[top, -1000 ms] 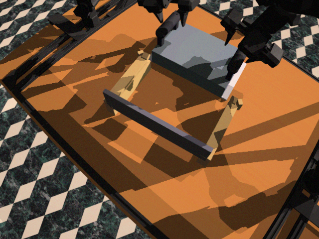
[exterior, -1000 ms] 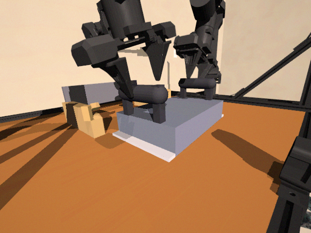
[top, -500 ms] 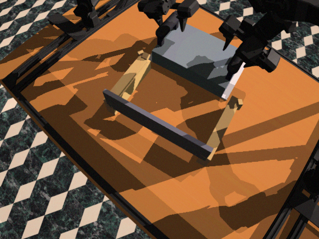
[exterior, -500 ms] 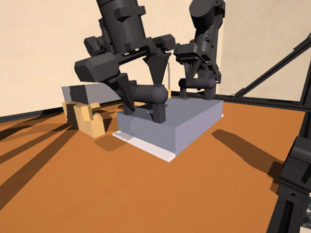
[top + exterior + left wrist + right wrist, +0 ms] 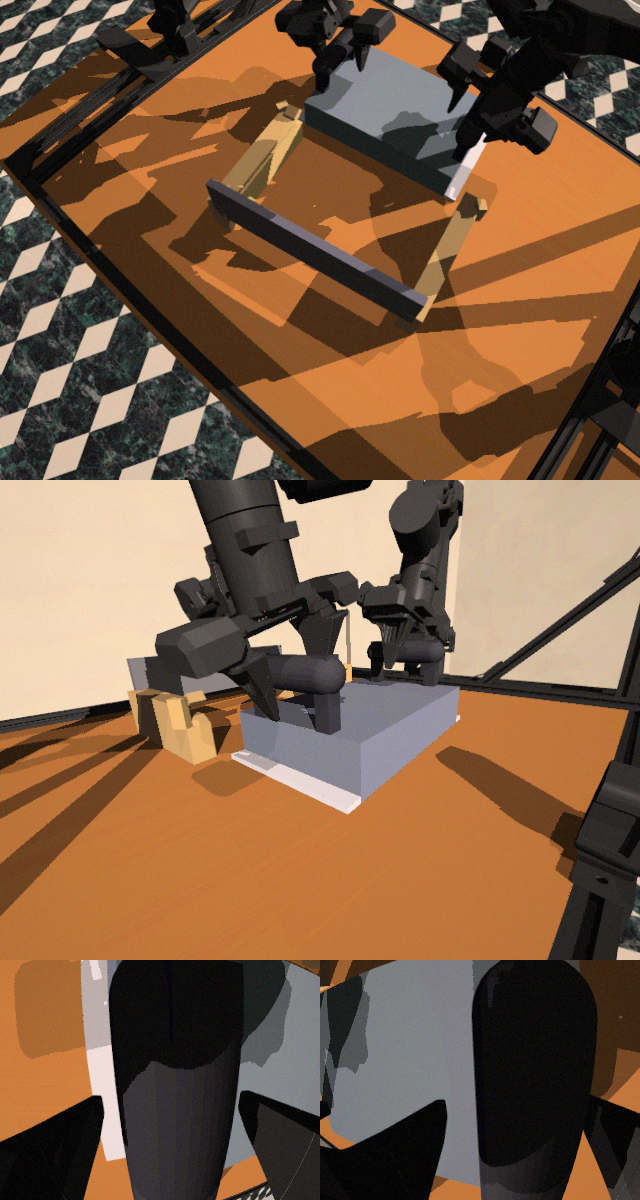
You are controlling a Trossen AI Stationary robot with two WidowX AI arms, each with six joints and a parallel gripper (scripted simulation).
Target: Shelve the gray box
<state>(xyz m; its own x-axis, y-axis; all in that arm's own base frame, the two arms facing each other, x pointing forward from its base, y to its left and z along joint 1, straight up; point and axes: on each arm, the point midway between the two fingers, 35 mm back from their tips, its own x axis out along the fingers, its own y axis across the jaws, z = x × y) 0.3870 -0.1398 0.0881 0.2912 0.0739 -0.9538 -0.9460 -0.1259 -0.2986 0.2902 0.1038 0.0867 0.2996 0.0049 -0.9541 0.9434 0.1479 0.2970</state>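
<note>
The gray box lies 20 mm ahead of my left hand, 120 mm to the right of it and 50 mm below it. The rest, counted from my left hand: dark back plate (320 mm ahead, 50 mm to the right, 30 mm below).
The gray box lies 12 cm to the left of my right hand, 5 cm below it and 2 cm behind it. The rest, counted from my right hand: dark back plate 28 cm ahead, 19 cm to the left, 2 cm below.
</note>
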